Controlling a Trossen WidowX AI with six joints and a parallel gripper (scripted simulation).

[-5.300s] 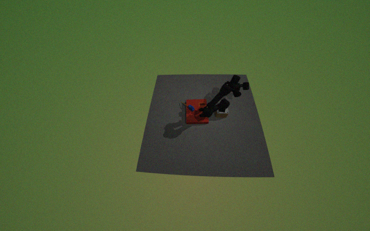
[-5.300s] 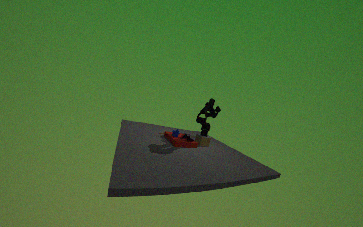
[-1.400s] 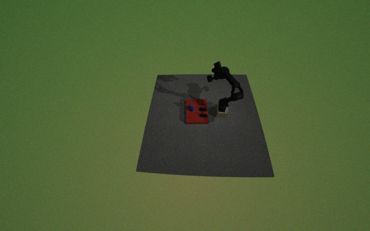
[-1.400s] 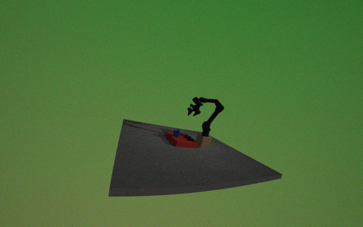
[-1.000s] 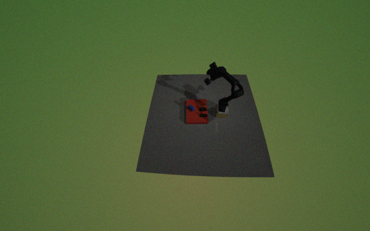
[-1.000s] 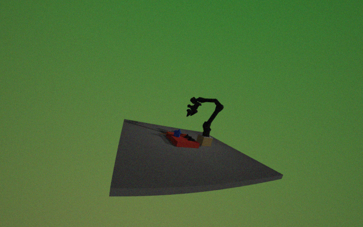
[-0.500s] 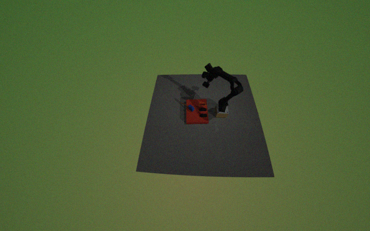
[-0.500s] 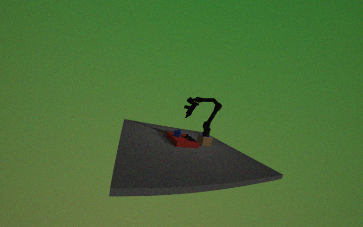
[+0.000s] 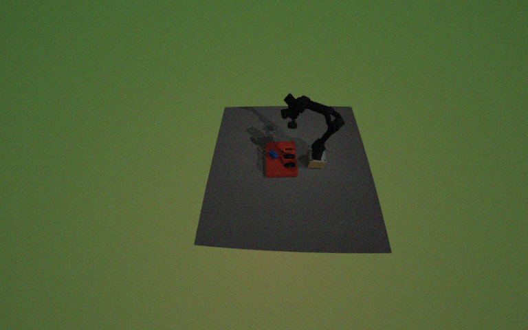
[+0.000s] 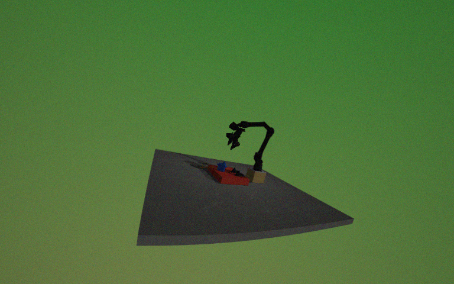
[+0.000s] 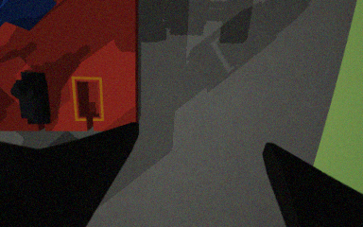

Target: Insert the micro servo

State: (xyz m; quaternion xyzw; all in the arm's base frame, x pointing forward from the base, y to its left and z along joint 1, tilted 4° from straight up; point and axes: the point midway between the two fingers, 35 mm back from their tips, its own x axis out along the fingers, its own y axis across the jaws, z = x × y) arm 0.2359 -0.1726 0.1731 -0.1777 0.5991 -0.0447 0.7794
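My gripper tip is 6 cm short of the red deck, 23 cm to the right of it and 20 cm above it.
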